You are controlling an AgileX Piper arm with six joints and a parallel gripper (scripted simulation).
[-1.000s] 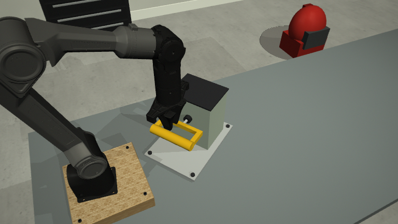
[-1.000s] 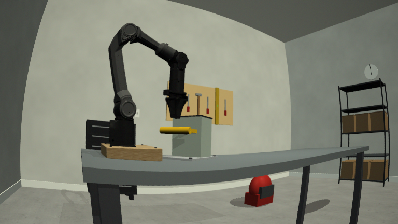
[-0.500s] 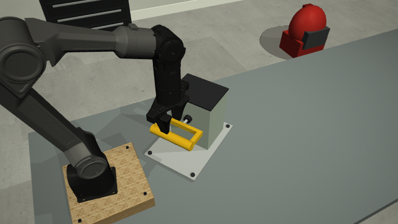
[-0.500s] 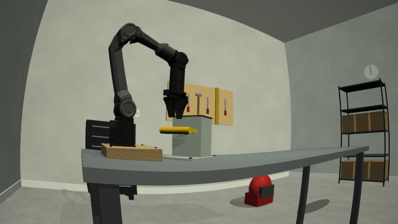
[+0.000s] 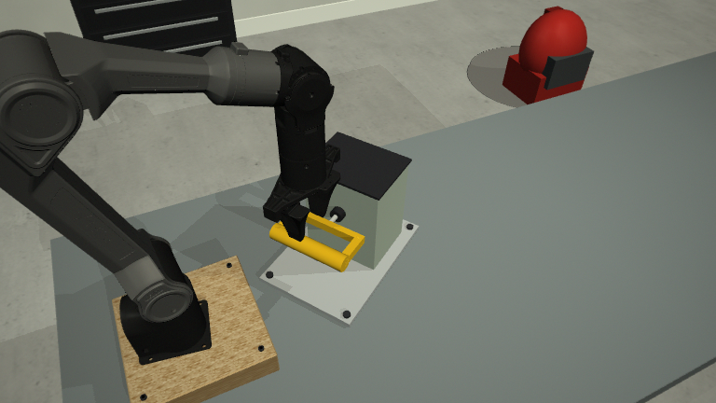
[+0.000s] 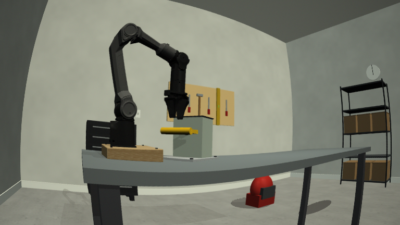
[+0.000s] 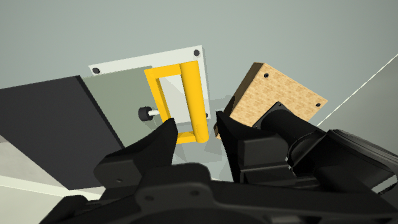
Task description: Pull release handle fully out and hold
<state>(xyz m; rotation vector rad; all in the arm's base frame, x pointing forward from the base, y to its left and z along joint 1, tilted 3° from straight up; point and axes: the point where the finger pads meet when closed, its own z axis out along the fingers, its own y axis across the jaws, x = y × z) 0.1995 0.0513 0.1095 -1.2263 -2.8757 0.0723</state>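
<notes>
The yellow release handle lies 50 mm below my hand, 40 mm to the left of it and 40 mm ahead of it.
</notes>
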